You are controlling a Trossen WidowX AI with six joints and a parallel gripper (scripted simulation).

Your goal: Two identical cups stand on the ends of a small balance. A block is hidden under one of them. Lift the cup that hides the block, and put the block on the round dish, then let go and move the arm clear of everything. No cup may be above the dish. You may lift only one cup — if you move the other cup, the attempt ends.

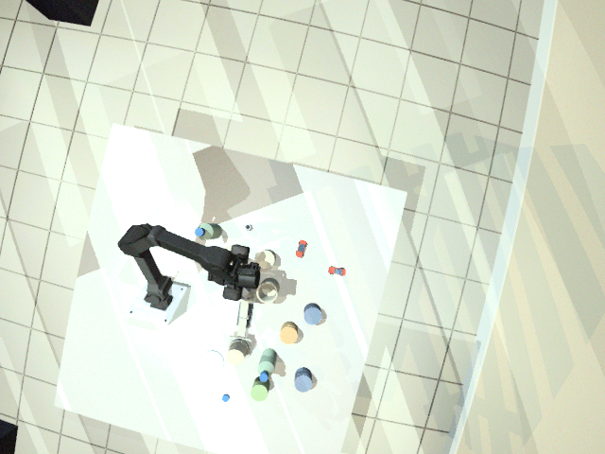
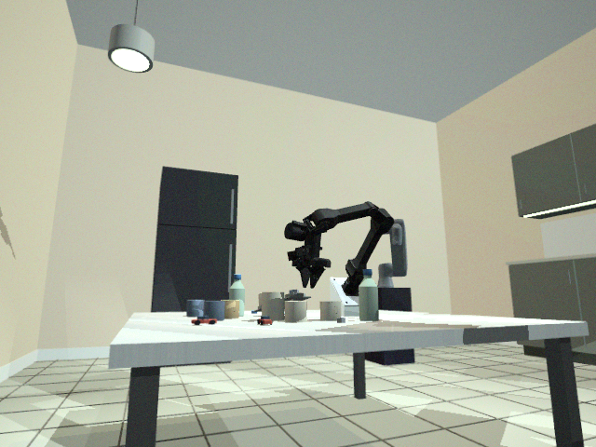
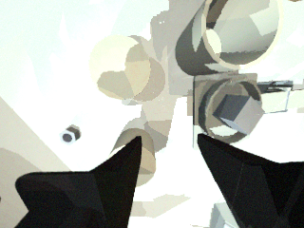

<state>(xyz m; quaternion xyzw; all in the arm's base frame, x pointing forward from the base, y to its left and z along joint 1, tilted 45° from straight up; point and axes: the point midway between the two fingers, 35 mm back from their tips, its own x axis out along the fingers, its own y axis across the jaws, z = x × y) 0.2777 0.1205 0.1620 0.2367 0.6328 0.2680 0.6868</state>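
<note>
The pale grey block lies 2 cm ahead of my gripper tip, 8 cm to the right of it and 2 cm below it. The rest, counted from my gripper tip: cream cup 4 cm ahead, 36 cm to the right, 5 cm below; small balance 4 cm ahead, 20 cm to the right, 8 cm below; orange cup 22 cm ahead, 20 cm to the right, 7 cm below.
</note>
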